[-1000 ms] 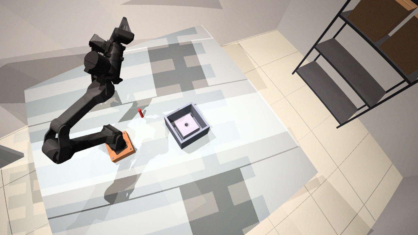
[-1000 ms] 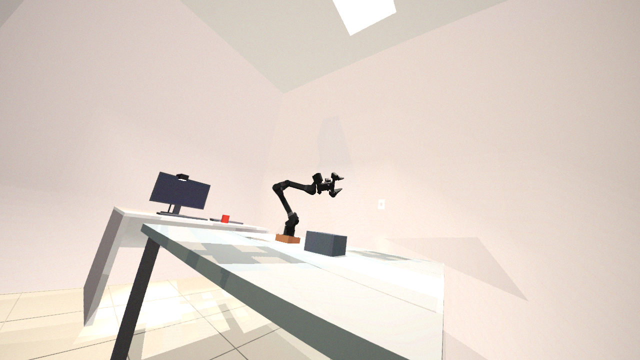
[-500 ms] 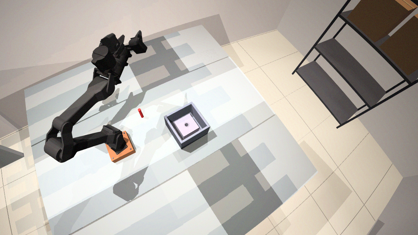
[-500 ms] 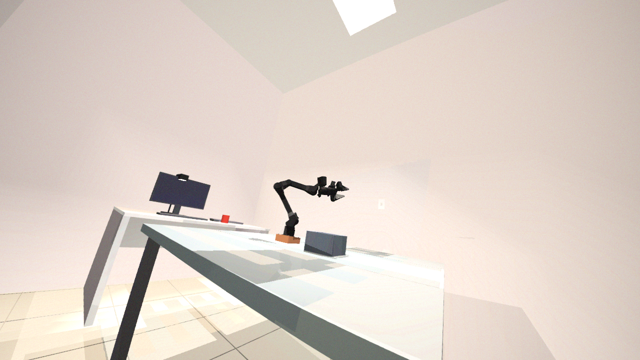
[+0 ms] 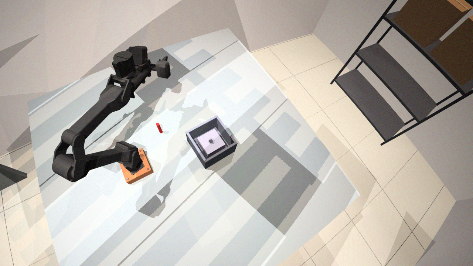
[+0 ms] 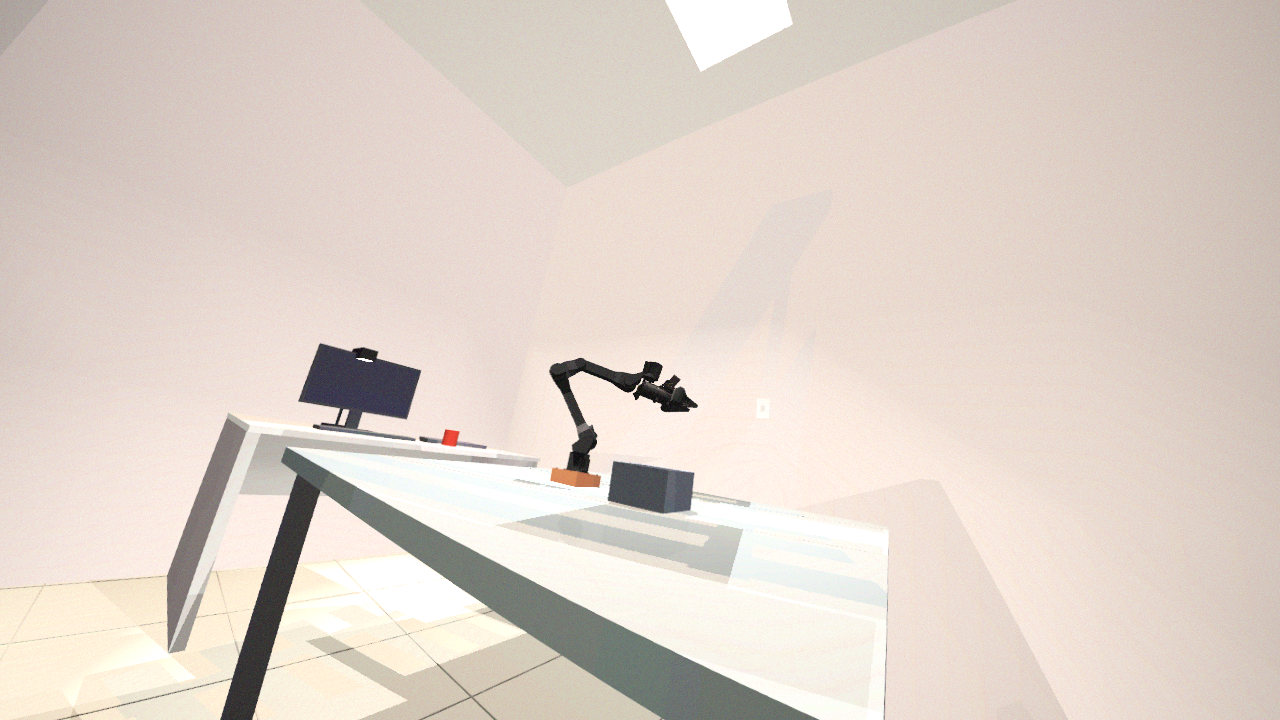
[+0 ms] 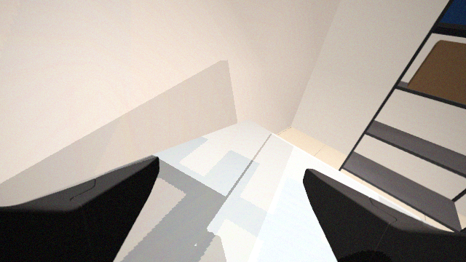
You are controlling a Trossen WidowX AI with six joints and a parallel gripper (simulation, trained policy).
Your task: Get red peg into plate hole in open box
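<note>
Right now my gripper tip is 13 cm past the red peg, 13 cm to the left of it and 27 cm above it. Also, from my gripper tip: dark box 1 cm ahead, 34 cm to the right, 28 cm below; then pale plate 1 cm ahead, 34 cm to the right, 27 cm below.
</note>
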